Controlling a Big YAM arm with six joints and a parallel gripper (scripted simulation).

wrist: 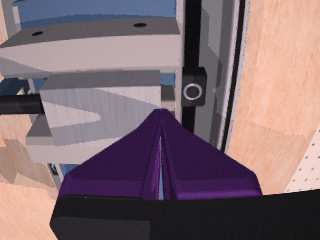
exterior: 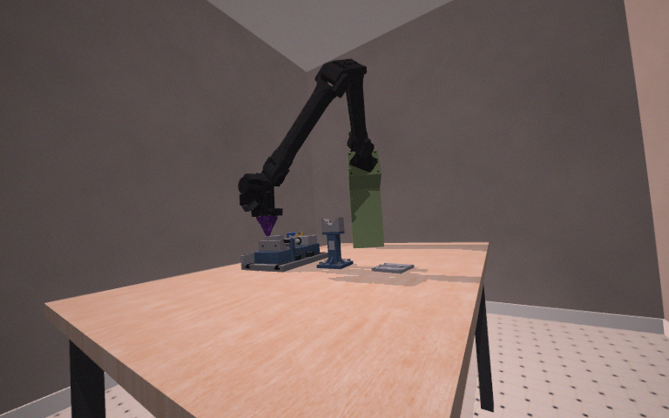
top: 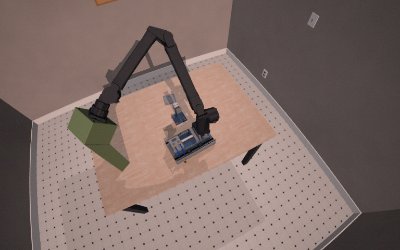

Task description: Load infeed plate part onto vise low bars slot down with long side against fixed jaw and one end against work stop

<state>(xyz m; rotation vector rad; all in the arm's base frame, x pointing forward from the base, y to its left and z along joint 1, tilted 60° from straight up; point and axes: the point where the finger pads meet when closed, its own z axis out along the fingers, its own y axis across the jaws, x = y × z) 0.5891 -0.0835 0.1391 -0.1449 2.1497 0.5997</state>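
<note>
The part is 30 mm to the left of my hand, 30 mm below it and 10 mm behind it. From my hand the other things lie so: fixed jaw (50 mm to the left, 40 mm below, 10 mm ahead); work stop rod (80 mm to the left, 40 mm behind, 30 mm below); moving jaw (50 mm behind, 40 mm below, 20 mm to the left).
</note>
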